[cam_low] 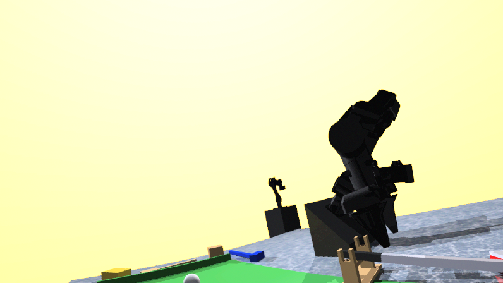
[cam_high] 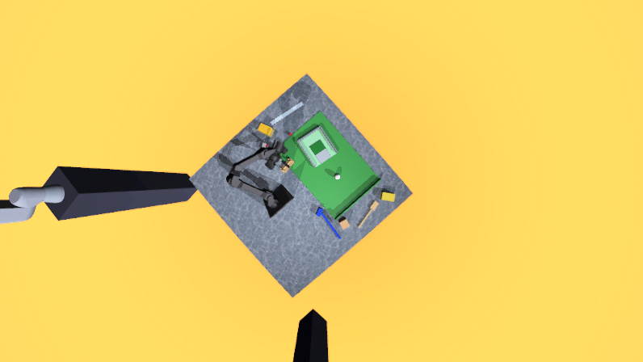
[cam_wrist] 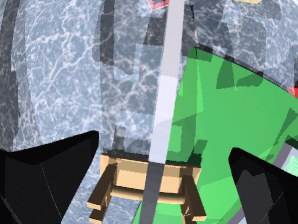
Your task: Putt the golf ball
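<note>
My gripper tip is 50 mm to the right of the red putter, 40 mm above it and 10 mm past it. Also, from my gripper tip: wooden stand 80 mm to the right, 40 mm below; then green mat 300 mm to the right, 230 mm ahead, 70 mm below; then pale bar 290 mm ahead, 230 mm to the left, 70 mm below.
</note>
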